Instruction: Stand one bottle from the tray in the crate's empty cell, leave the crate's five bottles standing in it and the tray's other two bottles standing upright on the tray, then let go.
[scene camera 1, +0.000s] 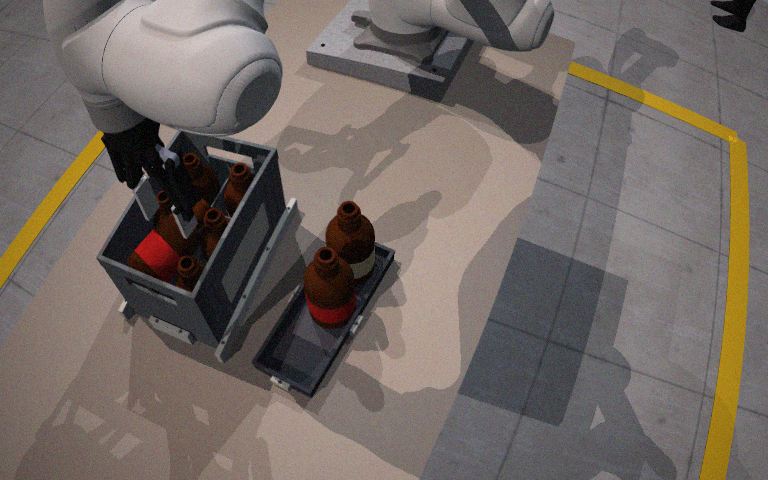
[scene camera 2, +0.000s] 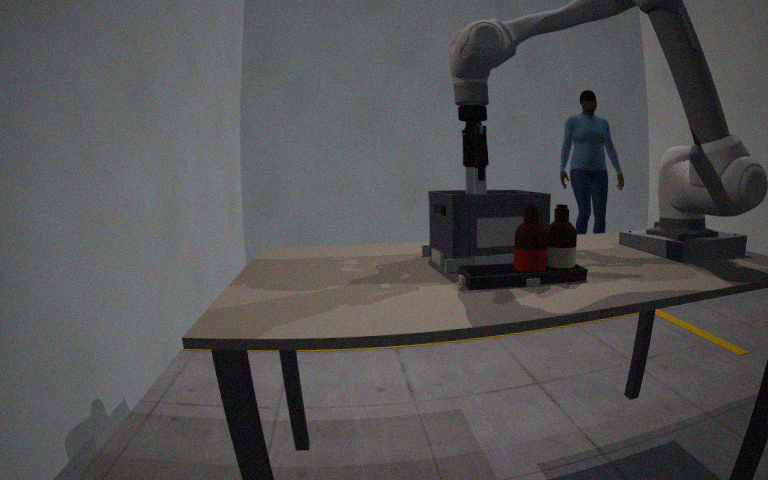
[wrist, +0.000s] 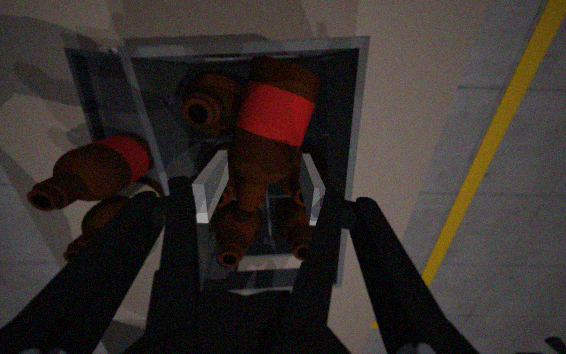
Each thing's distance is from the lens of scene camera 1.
my gripper (scene camera 1: 171, 221): 0.88 m
red-labelled bottle (scene camera 1: 329, 282): 0.83 m
red-labelled bottle (scene camera 1: 157, 255): 0.86 m
cream-labelled bottle (scene camera 1: 351, 234): 0.87 m
